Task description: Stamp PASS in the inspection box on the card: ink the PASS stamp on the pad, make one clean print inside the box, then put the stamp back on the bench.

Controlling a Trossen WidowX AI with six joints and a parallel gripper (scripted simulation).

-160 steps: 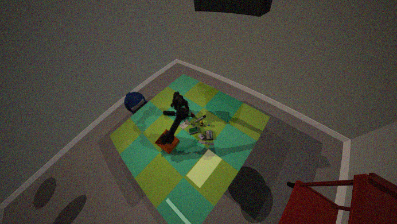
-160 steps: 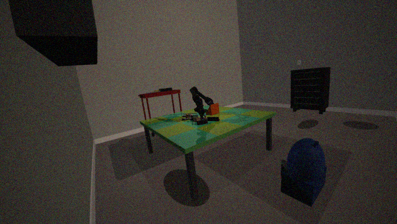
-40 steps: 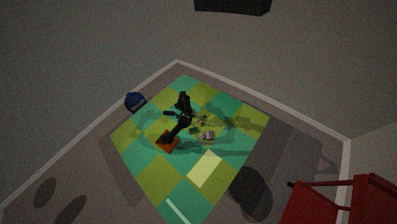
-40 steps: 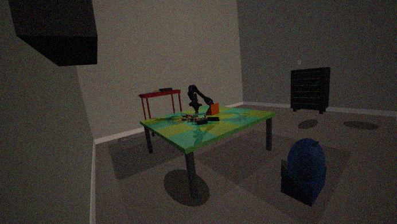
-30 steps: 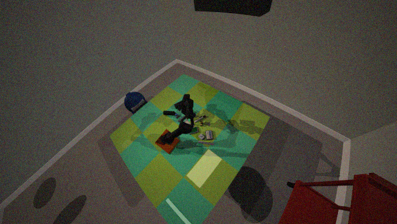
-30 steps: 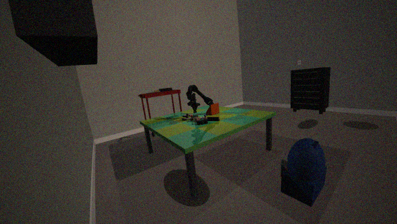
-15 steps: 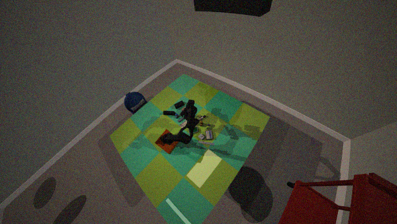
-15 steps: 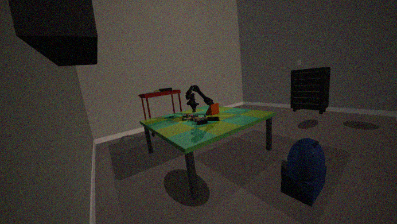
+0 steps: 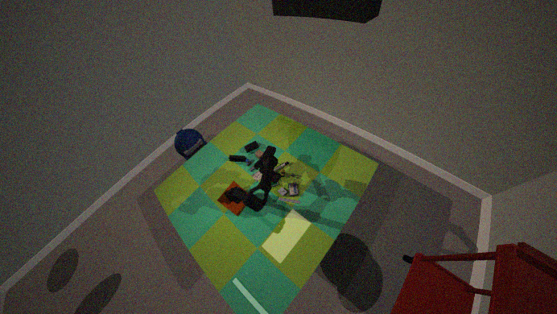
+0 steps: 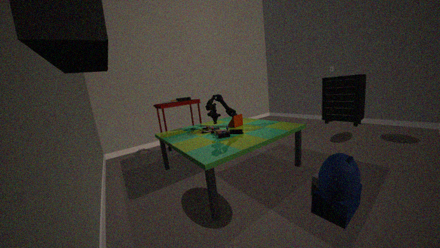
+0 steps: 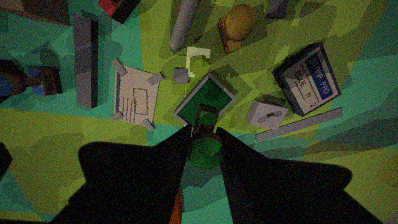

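The white card is 10 mm behind my gripper tip, 120 mm to the left of it and 90 mm below it. Also, from my gripper tip: white marker: 160 mm ahead, 30 mm to the left, 80 mm below; then grey block: 110 mm to the right, 70 mm below; then green stamp: right at my gripper tip.
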